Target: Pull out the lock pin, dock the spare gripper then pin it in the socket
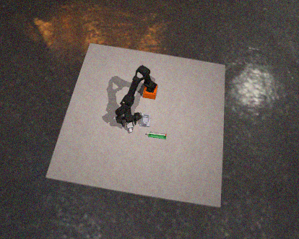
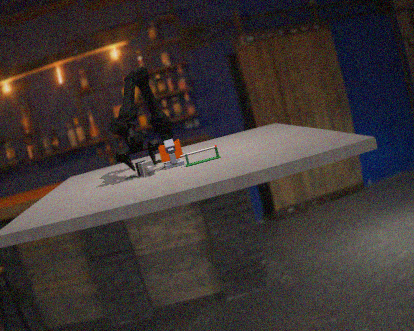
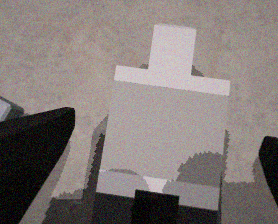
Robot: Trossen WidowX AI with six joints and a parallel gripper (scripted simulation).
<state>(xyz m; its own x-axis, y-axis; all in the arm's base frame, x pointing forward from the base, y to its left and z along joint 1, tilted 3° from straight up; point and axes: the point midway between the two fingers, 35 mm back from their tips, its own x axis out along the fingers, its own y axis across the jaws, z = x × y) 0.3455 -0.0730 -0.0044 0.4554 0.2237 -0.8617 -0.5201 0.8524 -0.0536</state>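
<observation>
The spare gripper lies 10 mm behind my gripper tip. Round my gripper tip: green pin cradle (240 mm to the left, 10 mm below); then mount (90 mm behind, 110 mm to the left, 20 mm above).
</observation>
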